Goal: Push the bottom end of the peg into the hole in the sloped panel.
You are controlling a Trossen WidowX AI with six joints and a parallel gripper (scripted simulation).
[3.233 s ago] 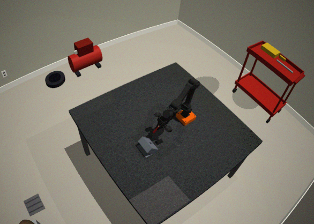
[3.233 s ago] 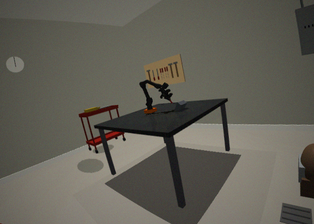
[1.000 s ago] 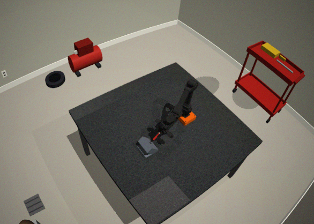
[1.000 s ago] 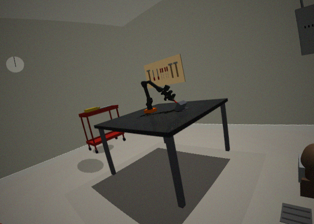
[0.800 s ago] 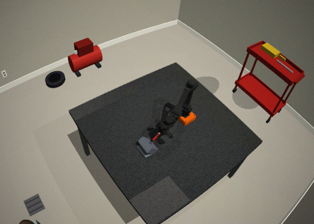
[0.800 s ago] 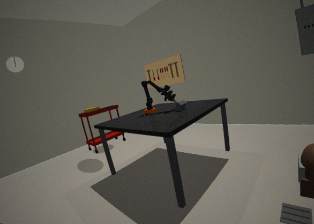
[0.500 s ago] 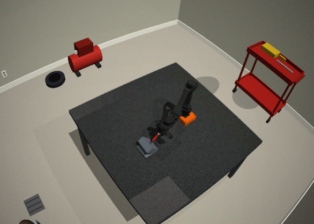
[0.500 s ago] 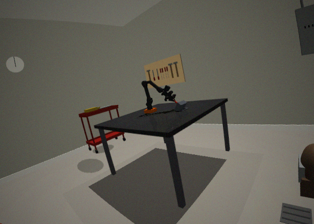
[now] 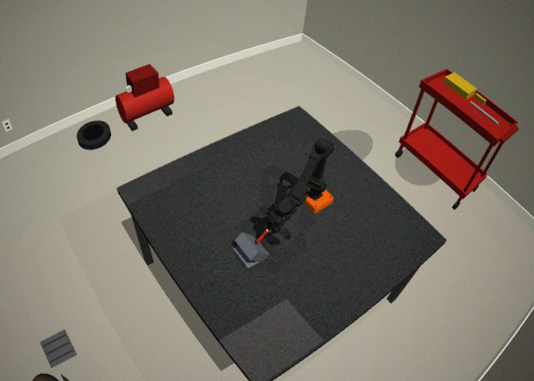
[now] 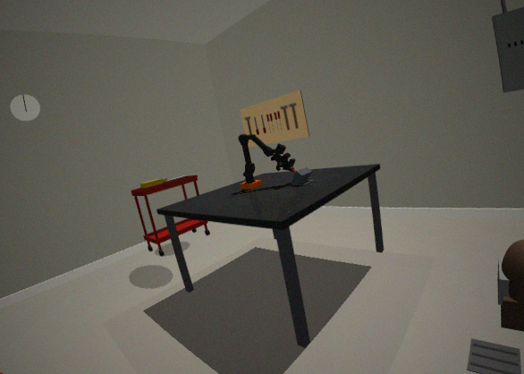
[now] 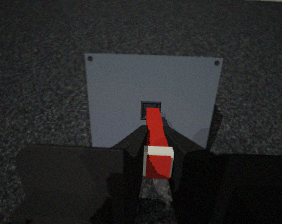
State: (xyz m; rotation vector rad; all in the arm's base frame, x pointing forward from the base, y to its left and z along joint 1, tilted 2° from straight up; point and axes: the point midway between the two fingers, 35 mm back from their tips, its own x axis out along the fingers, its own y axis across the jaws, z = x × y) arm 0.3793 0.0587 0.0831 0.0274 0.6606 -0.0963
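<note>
My gripper tip is 6 cm short of the grey sloped panel and 5 cm above it. Round my gripper tip: red square peg: 1 cm behind, 1 cm above.
</note>
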